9 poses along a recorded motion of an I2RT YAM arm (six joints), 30 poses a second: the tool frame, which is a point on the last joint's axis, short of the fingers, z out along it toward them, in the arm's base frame.
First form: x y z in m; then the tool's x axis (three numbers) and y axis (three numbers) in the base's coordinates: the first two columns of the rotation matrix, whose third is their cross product.
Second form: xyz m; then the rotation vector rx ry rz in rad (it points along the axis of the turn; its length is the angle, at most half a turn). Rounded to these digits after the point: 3 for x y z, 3 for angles.
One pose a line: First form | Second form
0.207, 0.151, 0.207, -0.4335, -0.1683, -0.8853, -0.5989, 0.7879, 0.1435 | 0.207, 0.151, 0.207, -0.574, 1.993, 0.551
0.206, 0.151, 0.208, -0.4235, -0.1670, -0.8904, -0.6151, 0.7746, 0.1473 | 0.206, 0.151, 0.208, -0.589, 1.978, 0.570
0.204, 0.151, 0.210, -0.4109, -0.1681, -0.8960, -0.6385, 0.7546, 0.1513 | 0.204, 0.151, 0.210, -0.612, 1.959, 0.596
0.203, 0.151, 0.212, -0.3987, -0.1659, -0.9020, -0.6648, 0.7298, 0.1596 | 0.203, 0.151, 0.212, -0.636, 1.938, 0.631
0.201, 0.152, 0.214, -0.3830, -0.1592, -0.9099, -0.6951, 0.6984, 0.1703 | 0.201, 0.152, 0.214, -0.663, 1.910, 0.674
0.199, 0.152, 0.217, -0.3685, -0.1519, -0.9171, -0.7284, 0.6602, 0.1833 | 0.199, 0.152, 0.217, -0.694, 1.879, 0.725
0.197, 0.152, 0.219, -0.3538, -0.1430, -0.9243, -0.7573, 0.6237, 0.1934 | 0.197, 0.152, 0.219, -0.722, 1.849, 0.771
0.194, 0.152, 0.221, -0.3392, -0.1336, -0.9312, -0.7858, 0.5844, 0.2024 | 0.194, 0.152, 0.221, -0.750, 1.816, 0.818
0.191, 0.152, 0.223, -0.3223, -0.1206, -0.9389, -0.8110, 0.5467, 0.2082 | 0.191, 0.152, 0.223, -0.774, 1.780, 0.861
